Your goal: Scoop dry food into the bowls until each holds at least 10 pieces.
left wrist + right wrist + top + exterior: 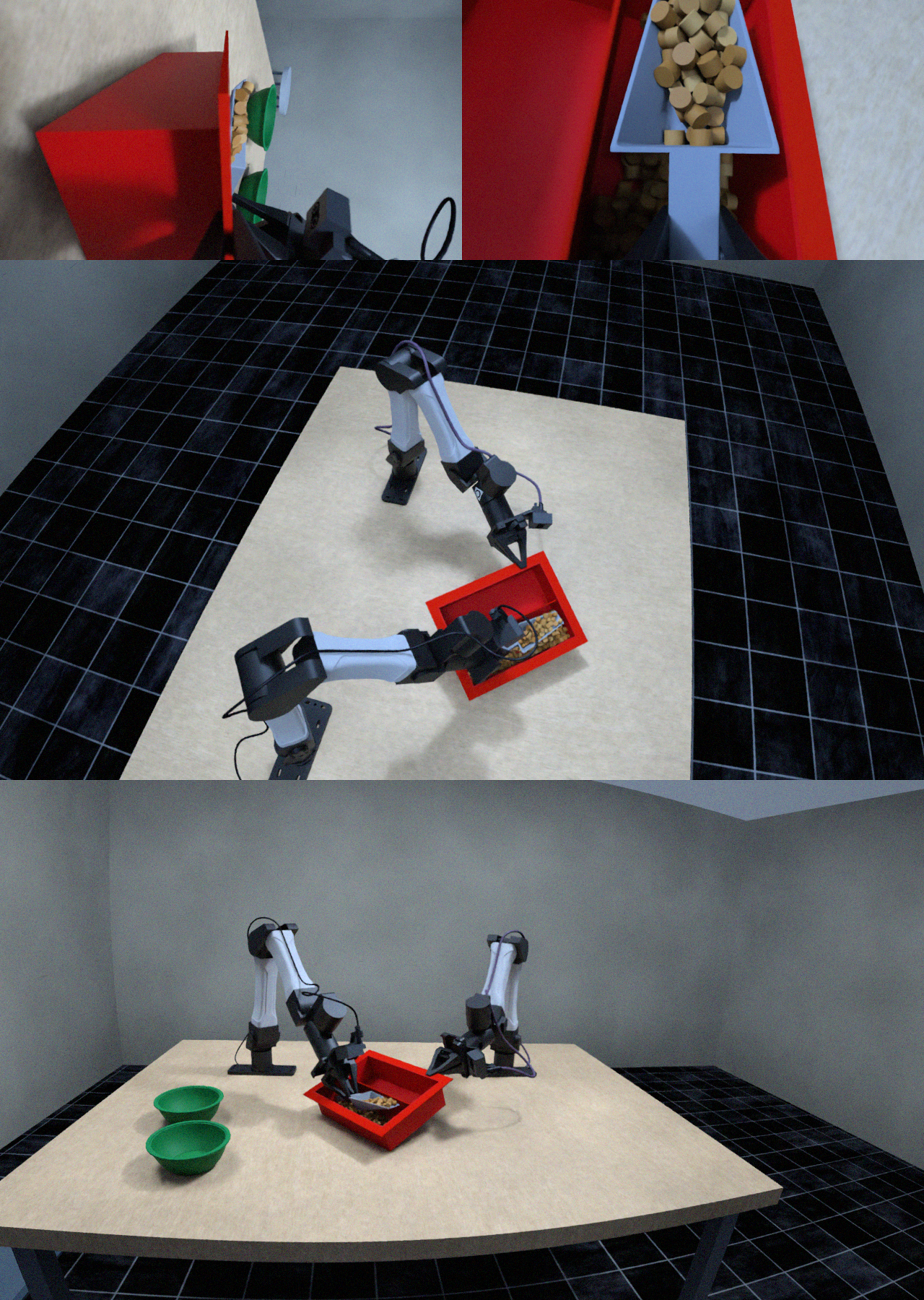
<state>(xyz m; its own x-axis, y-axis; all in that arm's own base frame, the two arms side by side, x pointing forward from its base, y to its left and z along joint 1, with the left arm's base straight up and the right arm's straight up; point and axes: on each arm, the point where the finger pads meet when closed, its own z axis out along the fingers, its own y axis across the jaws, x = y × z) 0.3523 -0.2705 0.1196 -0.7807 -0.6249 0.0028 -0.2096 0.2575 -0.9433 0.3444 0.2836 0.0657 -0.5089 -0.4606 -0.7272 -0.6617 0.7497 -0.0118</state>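
Observation:
Right now the red box is 5 cm to the left of my right hand. Also, from my right hand: grey-blue scoop 3 cm to the left, 3 cm ahead.

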